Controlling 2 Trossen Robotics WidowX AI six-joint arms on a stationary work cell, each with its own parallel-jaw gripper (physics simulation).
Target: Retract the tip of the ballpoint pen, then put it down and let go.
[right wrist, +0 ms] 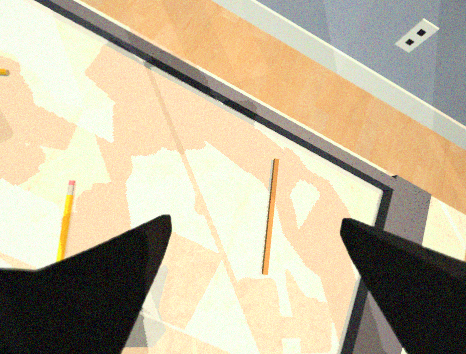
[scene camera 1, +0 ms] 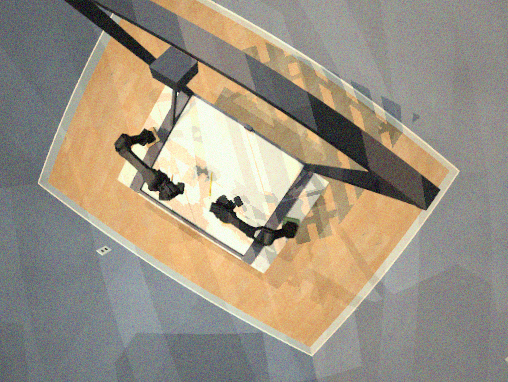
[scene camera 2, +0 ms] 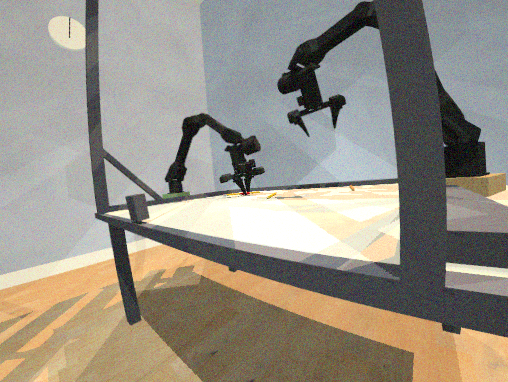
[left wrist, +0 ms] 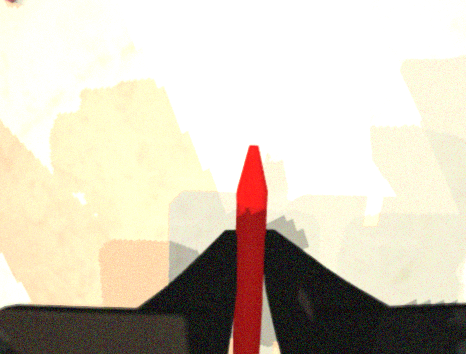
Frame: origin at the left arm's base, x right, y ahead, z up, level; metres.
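Seen in the pictures: left gripper, fingertip midpoint: [scene camera 2: 247,194] [left wrist: 249,241]; right gripper, fingertip midpoint: [right wrist: 255,224] [scene camera 2: 321,132]; left arm's base, link origin: [scene camera 1: 290,226] [scene camera 2: 176,192]; right arm's base, link origin: [scene camera 1: 150,137] [scene camera 2: 463,176].
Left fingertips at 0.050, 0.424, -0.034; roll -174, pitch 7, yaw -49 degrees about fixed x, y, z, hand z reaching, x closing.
Offsets run from my left fingertips to a thing's top centre, as dx, dy, dz. "spot": to the spot under its first point. Level surfaces: height alone.
A red ballpoint pen [scene camera 2: 245,193] [left wrist: 252,175] is gripped across its barrel between the fingertips of my left gripper [scene camera 2: 246,192] [left wrist: 249,241]. Its tapered end points away from the fingers in the left wrist view and shows a blunt front, with no thin point visible; the other end is hidden. The pen is low, at or just above the white table {dz -0.005} [scene camera 2: 295,232]; a gap beneath it cannot be made out. My right gripper [scene camera 2: 321,131] [right wrist: 255,224] is open and empty, high above the table.
A yellow pencil with a pink eraser {+0.102, +0.134, +0.004} [scene camera 1: 211,184] [scene camera 2: 271,195] [right wrist: 65,220] lies near the middle of the table. An orange stick {+0.025, +0.404, +0.002} [scene camera 2: 352,188] [right wrist: 270,220] lies below my right gripper. The end of another yellow stick {spot: -0.131, +0.011, +0.001} [right wrist: 4,72] shows at the right wrist view's left edge.
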